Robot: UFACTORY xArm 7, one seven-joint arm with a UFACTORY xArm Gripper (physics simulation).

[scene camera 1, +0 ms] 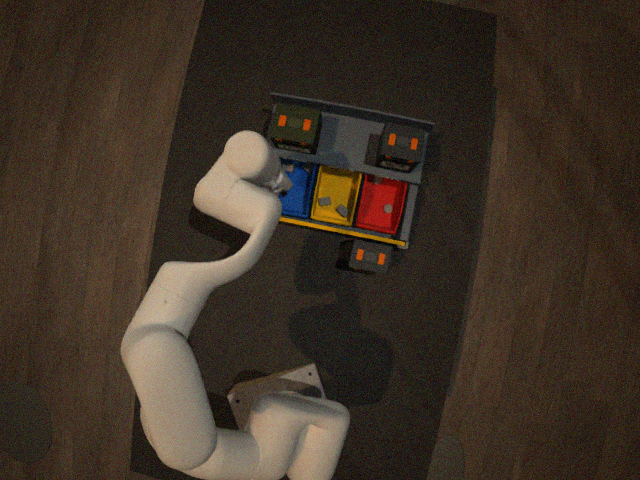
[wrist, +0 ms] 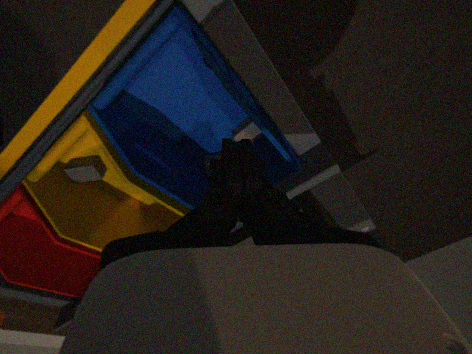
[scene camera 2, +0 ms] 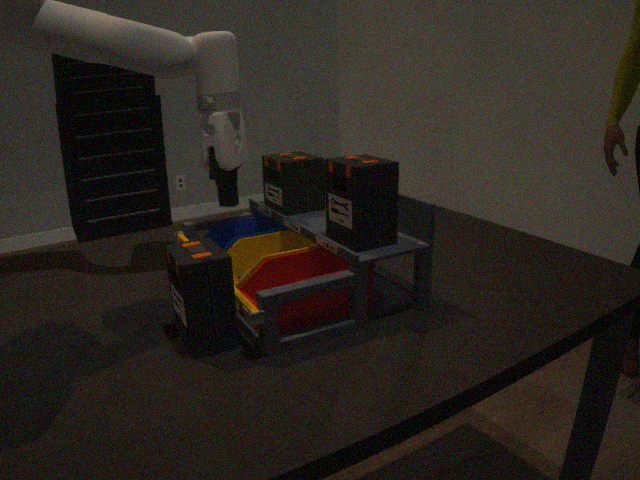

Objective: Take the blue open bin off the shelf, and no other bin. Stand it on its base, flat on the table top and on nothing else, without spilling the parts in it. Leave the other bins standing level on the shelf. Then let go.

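Places are measured from the arm's base along level axes (x up, y back, z right), in centimetres.
Where they show: gripper, fingertip midpoint: [wrist: 233,158] [scene camera 2: 229,205].
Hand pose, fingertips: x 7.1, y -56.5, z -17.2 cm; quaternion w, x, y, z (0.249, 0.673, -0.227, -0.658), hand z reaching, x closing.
After its pixels a point has its place.
The blue open bin [scene camera 1: 299,195] @(x -3.7, y -55.5, z -12.4 cm) [scene camera 2: 242,227] @(x 2.0, y -59.3, z -19.2 cm) [wrist: 170,75] @(x -3.6, y -52.8, z -14.5 cm) sits level on the lower tier at the end of the shelf [scene camera 1: 341,228] @(x 2.0, y -49.7, z 0.4 cm) [scene camera 2: 305,285] [wrist: 72,82] @(x 2.0, y -48.5, z -10.8 cm), with small grey parts in it, partly hidden by the arm and fingers. The yellow bin [scene camera 1: 338,186] @(x -3.6, y -60.4, z -3.3 cm) [scene camera 2: 273,242] @(x 1.9, y -61.5, z -8.1 cm) [wrist: 120,220] @(x -0.8, y -61.1, z 1.3 cm) stands beside it, then the red bin [scene camera 1: 374,206] @(x -3.6, y -57.9, z 7.0 cm) [scene camera 2: 305,268] @(x 0.9, y -62.6, z 3.0 cm) [wrist: 40,260] @(x 0.5, y -58.9, z 12.7 cm), both level. My gripper [scene camera 1: 283,192] [scene camera 2: 228,204] @(x 7.1, y -56.5, z -17.2 cm) [wrist: 233,158] @(x 7.1, y -56.5, z -17.2 cm) is shut and empty, pointing down. In the second scene view its fingertips are above the blue bin's rim.
A green-black case [scene camera 1: 295,136] @(x 15.2, y -65.5, z -14.2 cm) [scene camera 2: 294,186] @(x 10.7, y -66.6, z -10.2 cm) and a black case [scene camera 1: 400,152] @(x 17.7, y -67.3, z 7.8 cm) [scene camera 2: 364,204] @(x 12.4, y -67.7, z 12.2 cm) stand on the shelf's upper board behind the bins. Another black case [scene camera 1: 368,258] @(x 8.6, y -44.7, z 8.0 cm) [scene camera 2: 206,304] @(x 2.8, y -44.9, z 12.9 cm) stands on the dark table top [scene camera 1: 330,51] @(x -4.6, y -97.1, z -15.5 cm) [scene camera 2: 361,387] @(x -4.5, y -58.6, z 27.8 cm) before the red bin's end.
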